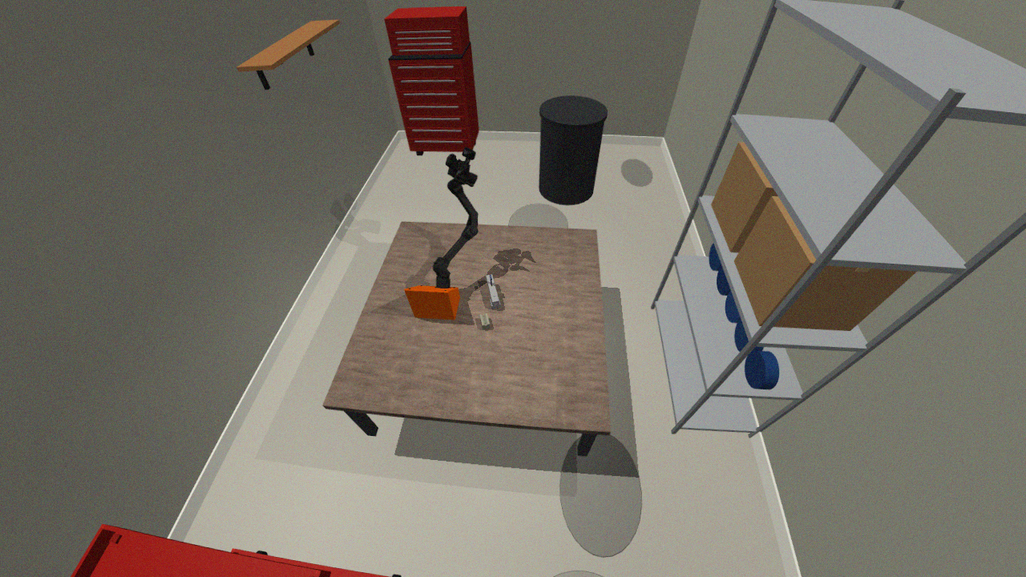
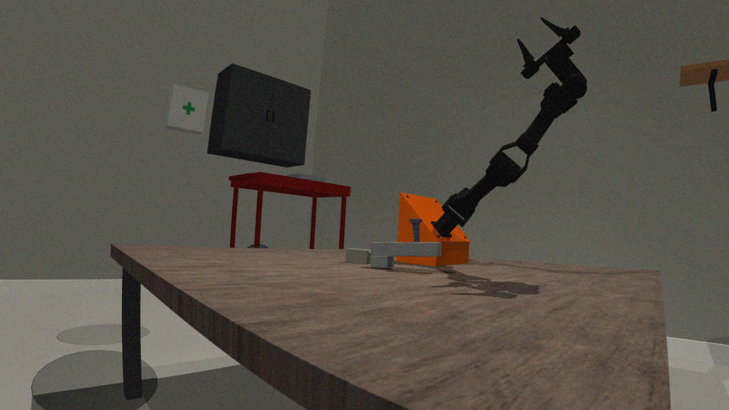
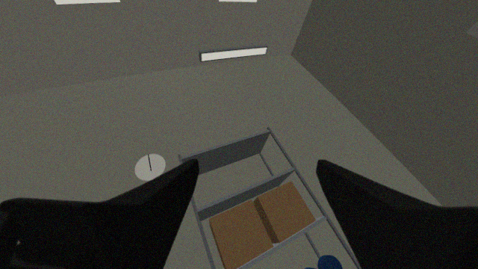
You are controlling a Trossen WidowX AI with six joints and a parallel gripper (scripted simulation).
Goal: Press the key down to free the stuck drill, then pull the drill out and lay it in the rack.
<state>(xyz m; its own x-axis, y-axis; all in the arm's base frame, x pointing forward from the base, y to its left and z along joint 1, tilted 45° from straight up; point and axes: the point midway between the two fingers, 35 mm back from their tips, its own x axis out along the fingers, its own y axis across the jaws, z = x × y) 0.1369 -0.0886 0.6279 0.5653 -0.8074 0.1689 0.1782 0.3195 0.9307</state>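
Right now my gripper tip is 55 cm above the dark T-shaped key, 28 cm to the left of it and 10 cm short of it. The rest, counted from my gripper tip: grey block fixture: 60 cm below, 31 cm to the right, 11 cm ahead; yellow drill: 59 cm below, 33 cm to the right, 12 cm ahead.
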